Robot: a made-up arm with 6 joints.
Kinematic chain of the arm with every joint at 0, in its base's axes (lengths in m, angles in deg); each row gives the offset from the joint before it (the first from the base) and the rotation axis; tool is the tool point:
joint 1: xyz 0 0 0.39 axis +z
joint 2: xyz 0.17 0 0 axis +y
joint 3: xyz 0 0 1.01 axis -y
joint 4: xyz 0 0 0.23 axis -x
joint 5: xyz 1.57 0 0 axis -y
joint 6: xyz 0.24 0 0 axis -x
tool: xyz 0 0 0
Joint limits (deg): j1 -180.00..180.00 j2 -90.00..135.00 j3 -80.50..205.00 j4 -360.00..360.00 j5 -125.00..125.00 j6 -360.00..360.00
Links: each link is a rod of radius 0.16 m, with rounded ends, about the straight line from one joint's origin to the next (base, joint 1, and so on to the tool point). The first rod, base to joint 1, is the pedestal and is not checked.
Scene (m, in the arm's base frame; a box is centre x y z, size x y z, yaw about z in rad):
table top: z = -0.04
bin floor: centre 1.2 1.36 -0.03 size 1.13 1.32 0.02 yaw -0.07
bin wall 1: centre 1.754 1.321 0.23 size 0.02 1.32 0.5 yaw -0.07
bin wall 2: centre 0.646 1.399 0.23 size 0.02 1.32 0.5 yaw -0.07
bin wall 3: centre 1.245 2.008 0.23 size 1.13 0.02 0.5 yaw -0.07
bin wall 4: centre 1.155 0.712 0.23 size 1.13 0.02 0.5 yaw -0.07
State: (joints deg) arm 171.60 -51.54 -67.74 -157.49 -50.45 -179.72
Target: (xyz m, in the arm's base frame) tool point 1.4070 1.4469 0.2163
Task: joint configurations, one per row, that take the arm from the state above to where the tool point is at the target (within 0.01 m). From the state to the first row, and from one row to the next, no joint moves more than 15 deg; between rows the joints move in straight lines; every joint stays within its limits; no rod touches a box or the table.
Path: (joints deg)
1: 157.52 -44.93 -62.66 -158.68 -49.52 -179.72
2: 143.44 -38.32 -57.57 -159.88 -48.60 -179.72
3: 129.36 -31.71 -52.49 -161.07 -47.67 -179.72
4: 115.28 -25.10 -47.41 -162.27 -46.75 -179.72
5: 101.19 -18.49 -42.32 -163.46 -45.82 -179.72
6: 87.11 -11.88 -37.24 -164.65 -44.90 -179.72
7: 73.03 -5.26 -32.16 -165.85 -43.97 -179.72
8: 58.95 1.35 -27.07 -167.04 -43.05 -179.72
9: 44.87 7.96 -21.99 -168.24 -42.12 -179.72
10: 44.89 16.36 -23.47 -168.24 -41.11 -179.72
11: 44.91 24.76 -24.94 -168.25 -40.10 -179.72

